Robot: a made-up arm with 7 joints. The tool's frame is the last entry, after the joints. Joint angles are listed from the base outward. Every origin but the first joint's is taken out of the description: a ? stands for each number. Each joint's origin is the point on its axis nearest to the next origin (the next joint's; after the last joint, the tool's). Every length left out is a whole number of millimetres.
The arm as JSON. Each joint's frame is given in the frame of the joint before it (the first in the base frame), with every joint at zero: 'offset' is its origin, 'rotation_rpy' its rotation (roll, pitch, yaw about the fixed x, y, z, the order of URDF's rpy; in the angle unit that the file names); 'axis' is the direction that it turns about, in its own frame. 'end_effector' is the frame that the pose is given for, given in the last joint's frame.
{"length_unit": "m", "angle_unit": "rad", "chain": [
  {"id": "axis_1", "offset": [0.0, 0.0, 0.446], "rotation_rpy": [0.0, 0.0, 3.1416], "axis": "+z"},
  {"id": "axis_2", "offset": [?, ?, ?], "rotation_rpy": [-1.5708, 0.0, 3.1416], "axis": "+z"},
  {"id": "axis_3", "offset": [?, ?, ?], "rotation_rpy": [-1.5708, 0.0, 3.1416], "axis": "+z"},
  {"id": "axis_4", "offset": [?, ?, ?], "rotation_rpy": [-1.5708, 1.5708, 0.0], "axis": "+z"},
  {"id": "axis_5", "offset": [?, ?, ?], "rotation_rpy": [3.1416, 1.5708, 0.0], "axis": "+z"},
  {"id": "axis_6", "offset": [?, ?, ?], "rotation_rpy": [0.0, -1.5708, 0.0], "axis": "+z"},
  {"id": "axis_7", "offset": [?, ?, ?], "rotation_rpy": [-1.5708, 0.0, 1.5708], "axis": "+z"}
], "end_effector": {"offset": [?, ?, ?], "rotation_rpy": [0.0, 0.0, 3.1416]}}
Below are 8 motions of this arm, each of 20 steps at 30 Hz.
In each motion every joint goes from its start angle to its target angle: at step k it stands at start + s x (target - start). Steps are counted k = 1, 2, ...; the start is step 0. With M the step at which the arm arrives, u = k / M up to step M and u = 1 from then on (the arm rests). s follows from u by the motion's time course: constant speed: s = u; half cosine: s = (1 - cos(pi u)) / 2; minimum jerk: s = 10 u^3 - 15 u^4 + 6 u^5.
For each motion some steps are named. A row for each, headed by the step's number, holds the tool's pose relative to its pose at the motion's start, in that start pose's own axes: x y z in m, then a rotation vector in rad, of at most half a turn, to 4 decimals.
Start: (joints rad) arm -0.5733 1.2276 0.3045 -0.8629 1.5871 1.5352 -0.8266
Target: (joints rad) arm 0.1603 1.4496 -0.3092 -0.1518 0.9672 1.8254 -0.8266
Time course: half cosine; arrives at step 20
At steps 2, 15, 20:
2: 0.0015 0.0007 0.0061 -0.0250 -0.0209 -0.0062
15: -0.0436 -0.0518 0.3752 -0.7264 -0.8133 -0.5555
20: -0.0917 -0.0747 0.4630 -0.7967 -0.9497 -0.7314

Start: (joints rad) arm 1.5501 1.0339 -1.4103 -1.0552 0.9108 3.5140 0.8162
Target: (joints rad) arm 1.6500 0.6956 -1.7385 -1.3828 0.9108 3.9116 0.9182
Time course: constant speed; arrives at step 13
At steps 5, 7, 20:
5: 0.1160 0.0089 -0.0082 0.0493 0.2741 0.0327
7: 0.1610 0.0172 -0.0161 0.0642 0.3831 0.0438
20: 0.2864 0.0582 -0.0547 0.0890 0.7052 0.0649

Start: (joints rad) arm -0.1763 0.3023 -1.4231 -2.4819 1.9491 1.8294 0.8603
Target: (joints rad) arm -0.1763 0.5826 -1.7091 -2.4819 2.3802 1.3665 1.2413
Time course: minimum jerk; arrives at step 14
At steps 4, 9, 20:
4: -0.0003 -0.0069 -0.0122 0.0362 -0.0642 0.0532
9: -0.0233 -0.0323 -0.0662 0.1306 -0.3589 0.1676
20: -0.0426 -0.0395 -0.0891 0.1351 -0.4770 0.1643

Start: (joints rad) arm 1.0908 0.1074 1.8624 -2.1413 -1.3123 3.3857 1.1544
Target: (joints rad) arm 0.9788 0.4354 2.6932 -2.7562 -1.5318 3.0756 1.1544
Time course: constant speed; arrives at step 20
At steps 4, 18, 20:
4: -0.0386 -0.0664 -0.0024 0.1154 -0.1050 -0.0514
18: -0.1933 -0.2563 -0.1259 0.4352 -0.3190 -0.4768
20: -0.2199 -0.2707 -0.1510 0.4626 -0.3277 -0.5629

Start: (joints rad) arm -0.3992 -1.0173 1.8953 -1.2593 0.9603 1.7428 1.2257
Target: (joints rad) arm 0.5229 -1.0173 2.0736 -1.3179 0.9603 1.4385 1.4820
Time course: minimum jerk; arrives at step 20
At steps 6, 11, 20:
6: -0.1226 0.0157 0.0189 -0.0717 -0.0402 -0.1152
11: -0.4218 0.1510 0.0614 -0.2825 -0.0734 -0.4235
20: -0.6308 0.3870 0.0931 -0.4841 -0.0012 -0.7166

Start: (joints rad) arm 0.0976 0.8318 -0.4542 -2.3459 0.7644 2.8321 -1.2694
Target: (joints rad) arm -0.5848 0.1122 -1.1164 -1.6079 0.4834 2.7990 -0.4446
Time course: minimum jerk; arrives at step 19
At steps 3, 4, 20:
3: -0.0018 0.0195 -0.0166 -0.0208 0.0353 0.0505
4: -0.0059 0.0422 -0.0366 -0.0452 0.0758 0.1098
20: -0.6999 0.1846 -0.5503 -0.8795 0.9465 1.7081

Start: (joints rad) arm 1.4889 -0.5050 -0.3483 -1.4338 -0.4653 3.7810 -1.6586
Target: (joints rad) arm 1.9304 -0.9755 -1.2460 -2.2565 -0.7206 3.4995 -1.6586
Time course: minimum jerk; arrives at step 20
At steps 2, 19, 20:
2: -0.0024 -0.0020 -0.0013 0.0082 -0.0015 -0.0012
19: -0.1278 -0.3349 -0.3266 1.0490 -0.0757 0.4240
20: -0.1276 -0.3353 -0.3272 1.0501 -0.0755 0.4252

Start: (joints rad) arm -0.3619 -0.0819 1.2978 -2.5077 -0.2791 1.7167 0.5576
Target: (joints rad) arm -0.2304 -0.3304 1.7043 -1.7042 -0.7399 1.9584 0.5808
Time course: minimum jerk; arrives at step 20
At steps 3, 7, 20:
3: -0.0030 -0.0024 -0.0140 -0.0076 0.0400 -0.0003
7: -0.0430 -0.0266 -0.1201 -0.0638 0.3523 -0.0094
20: -0.3951 -0.1522 -0.3623 -0.1835 1.4643 -0.1265

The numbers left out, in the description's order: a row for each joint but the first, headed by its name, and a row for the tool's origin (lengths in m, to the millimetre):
axis_2: 0.0 0.0 0.0
axis_3: 0.0 -0.327 0.0
axis_4: -0.091 0.0 0.0
axis_5: -0.414 -0.089 0.0
axis_6: 0.0 0.0 0.0
axis_7: 0.0 -0.105 0.0
tool: 0.0 0.0 0.0

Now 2 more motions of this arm.
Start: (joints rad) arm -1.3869 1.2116 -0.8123 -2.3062 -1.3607 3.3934 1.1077
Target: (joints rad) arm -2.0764 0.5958 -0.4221 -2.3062 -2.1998 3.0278 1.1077
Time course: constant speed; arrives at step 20
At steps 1, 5, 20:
1: -0.0020 0.0014 -0.0015 0.0191 -0.0030 -0.0112
5: -0.0093 0.0110 -0.0111 0.0773 0.0083 -0.0587
20: -0.0517 0.1105 -0.0691 -0.0480 0.2423 -0.2125

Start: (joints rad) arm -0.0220 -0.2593 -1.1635 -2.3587 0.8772 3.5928 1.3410
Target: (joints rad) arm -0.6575 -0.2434 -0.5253 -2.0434 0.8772 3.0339 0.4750
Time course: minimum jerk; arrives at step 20
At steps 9, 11, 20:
9: -0.0436 -0.0569 -0.0098 -0.0371 -0.1601 -0.3429
11: -0.0654 -0.0806 -0.0178 -0.0376 -0.2369 -0.5133
20: -0.1165 -0.1252 -0.0409 -0.0067 -0.4058 -0.9090

